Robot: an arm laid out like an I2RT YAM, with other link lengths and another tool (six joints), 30 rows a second.
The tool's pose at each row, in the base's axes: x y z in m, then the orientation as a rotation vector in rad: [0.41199, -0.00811, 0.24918, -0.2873, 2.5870, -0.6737]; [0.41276, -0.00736, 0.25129, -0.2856, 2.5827, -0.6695]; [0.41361, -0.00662, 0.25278, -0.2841, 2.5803, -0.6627]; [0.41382, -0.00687, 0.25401, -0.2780, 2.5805, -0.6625]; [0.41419, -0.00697, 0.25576, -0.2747, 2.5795, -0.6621]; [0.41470, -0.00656, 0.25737, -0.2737, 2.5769, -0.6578]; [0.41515, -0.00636, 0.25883, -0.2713, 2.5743, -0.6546]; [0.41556, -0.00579, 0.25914, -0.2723, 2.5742, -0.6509]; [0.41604, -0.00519, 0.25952, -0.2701, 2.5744, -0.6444]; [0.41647, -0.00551, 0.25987, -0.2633, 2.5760, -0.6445]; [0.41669, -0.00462, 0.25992, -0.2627, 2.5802, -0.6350]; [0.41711, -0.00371, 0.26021, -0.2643, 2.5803, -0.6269]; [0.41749, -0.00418, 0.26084, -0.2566, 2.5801, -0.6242]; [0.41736, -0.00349, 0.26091, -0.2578, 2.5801, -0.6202]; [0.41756, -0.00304, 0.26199, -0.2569, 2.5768, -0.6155]
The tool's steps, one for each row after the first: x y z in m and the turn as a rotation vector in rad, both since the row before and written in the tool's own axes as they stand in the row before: [-0.00169, -0.00049, -0.00159, -0.0013, -0.0050, 0.0026]; [-0.00153, -0.00018, -0.00106, -0.0036, -0.0040, 0.0028]; [-0.00057, -0.00085, -0.00076, 0.0009, 0.0007, 0.0043]; [-0.00096, -0.00099, -0.00115, 0.0006, -0.0007, 0.0025]; [-0.00119, -0.00049, -0.00117, -0.0020, -0.0035, 0.0020]; [-0.00102, -0.00058, -0.00100, -0.0010, -0.0031, 0.0027]; [-0.00065, 0.00031, -0.00027, -0.0026, -0.0012, 0.0001]; [-0.00075, 0.00030, -0.00030, -0.0040, -0.0013, 0.0030]; [-0.00042, -0.00048, 0.00006, 0.0009, 0.0022, 0.0046]; [-0.00047, 0.00074, -0.00028, -0.0072, 0.0015, 0.0020]; [-0.00074, 0.00063, -0.00038, -0.0057, -0.0021, 0.0006]; [-0.00045, -0.00074, -0.00013, -0.0004, -0.0002, 0.0060]; [-0.00011, 0.00058, -0.00038, -0.0029, -0.0011, 0.0000]; [-0.00073, -0.00013, -0.00092, -0.0022, -0.0042, 0.0020]
